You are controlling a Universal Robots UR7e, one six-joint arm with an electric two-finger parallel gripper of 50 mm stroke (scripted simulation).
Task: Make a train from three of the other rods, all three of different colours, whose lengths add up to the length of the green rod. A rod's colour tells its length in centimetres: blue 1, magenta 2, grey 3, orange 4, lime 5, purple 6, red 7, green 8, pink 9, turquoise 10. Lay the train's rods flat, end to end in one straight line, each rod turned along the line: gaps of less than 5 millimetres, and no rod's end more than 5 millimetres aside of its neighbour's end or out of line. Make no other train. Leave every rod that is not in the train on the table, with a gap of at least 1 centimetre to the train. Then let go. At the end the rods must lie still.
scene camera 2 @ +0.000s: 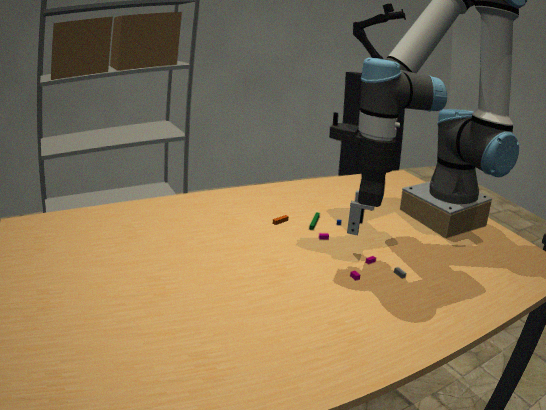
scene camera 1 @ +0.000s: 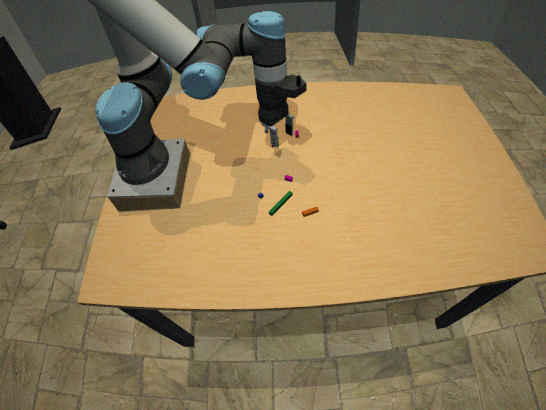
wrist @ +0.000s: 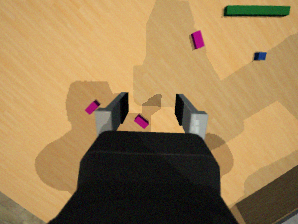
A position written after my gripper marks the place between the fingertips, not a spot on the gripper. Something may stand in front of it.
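Observation:
Visible: my gripper (scene camera 2: 354,228), which scene camera 1 (scene camera 1: 282,139) and the wrist view (wrist: 151,102) show too.

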